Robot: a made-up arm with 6 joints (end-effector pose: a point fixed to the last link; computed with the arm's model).
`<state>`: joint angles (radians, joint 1 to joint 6).
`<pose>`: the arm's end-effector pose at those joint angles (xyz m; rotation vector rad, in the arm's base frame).
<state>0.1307 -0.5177 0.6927 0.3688 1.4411 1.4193</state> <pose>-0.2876 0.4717 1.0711 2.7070 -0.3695 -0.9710</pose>
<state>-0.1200 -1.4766 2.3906 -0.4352 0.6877 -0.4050</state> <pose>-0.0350 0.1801 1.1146 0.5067 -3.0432 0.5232</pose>
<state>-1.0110 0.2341 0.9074 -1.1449 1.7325 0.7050</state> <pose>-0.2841 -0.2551 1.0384 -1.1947 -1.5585 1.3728</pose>
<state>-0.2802 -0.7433 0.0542 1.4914 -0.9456 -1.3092</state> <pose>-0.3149 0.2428 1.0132 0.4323 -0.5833 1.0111</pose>
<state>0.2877 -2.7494 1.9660 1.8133 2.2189 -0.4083</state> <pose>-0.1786 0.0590 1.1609 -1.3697 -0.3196 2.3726</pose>
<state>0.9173 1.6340 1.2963 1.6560 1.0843 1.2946</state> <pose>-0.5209 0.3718 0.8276 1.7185 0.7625 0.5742</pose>
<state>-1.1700 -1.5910 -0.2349 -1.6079 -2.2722 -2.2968</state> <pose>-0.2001 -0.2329 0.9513 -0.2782 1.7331 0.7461</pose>
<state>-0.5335 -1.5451 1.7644 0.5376 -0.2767 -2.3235</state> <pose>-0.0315 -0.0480 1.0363 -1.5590 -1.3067 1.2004</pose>
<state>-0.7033 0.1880 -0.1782 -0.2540 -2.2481 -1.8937</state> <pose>-0.4273 -0.1157 1.0609 -1.9744 -0.4131 -1.1941</pose>
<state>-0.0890 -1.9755 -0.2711 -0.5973 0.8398 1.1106</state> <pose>-0.0859 0.0916 1.1963 -1.4059 0.0386 1.1296</pose>
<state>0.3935 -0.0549 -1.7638 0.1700 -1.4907 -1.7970</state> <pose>-0.3319 0.4525 1.1431 2.1485 0.9947 -0.6235</pose>
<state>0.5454 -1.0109 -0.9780 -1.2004 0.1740 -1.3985</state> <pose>-0.1680 0.4929 0.9660 0.7001 -0.7532 -2.0671</pose>
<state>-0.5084 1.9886 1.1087 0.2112 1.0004 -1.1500</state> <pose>-0.4266 -0.1917 0.9795 -2.9040 0.3534 0.1676</pose>
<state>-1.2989 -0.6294 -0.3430 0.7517 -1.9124 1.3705</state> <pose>-0.3599 -0.3278 1.0431 0.1478 1.3139 0.5196</pose>
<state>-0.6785 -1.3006 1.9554 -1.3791 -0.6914 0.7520</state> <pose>-0.2493 -0.0022 1.0544 2.0821 -0.2262 -0.3300</pose>
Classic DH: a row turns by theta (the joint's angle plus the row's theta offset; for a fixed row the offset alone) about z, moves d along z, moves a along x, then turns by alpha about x. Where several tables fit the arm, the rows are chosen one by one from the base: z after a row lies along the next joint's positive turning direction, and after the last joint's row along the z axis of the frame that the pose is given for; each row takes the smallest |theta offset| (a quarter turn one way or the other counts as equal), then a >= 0, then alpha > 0; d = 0 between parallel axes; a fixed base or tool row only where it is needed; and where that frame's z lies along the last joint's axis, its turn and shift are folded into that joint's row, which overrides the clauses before.
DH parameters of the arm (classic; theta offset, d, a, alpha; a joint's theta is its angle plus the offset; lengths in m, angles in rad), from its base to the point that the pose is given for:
base (fixed): 1.5708 0.6702 0.1126 -1.5708
joint 1: 0.0319 0.2589 0.015 1.5903
joint 2: -1.3787 0.4039 -0.0518 1.8691
joint 3: 1.109 -0.1321 -0.0812 -0.8602
joint 4: -1.042 0.0098 -0.0232 1.7397
joint 5: -0.5353 -0.0872 -0.0336 1.7982
joint 6: -0.2193 0.0527 -0.0538 2.7334
tool (fixed): -0.7858 0.0122 0 0

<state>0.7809 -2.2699 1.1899 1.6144 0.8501 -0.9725</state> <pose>-0.1153 0.2640 1.0198 2.6128 0.7735 -1.2243</pose>
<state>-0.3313 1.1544 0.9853 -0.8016 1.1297 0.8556</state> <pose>-0.4099 -0.0702 1.1613 1.5330 2.0922 -0.7941</pose>
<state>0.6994 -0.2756 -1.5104 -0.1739 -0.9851 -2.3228</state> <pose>-0.3032 0.6058 0.9482 1.5184 -0.4126 -0.3835</pose>
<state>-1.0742 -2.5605 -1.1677 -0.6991 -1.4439 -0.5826</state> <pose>-0.1593 -0.3247 0.9608 -1.6168 0.6929 0.9538</pose>
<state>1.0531 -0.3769 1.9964 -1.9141 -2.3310 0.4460</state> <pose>-0.1947 0.4672 0.8601 -0.6465 1.0478 1.4540</pose>
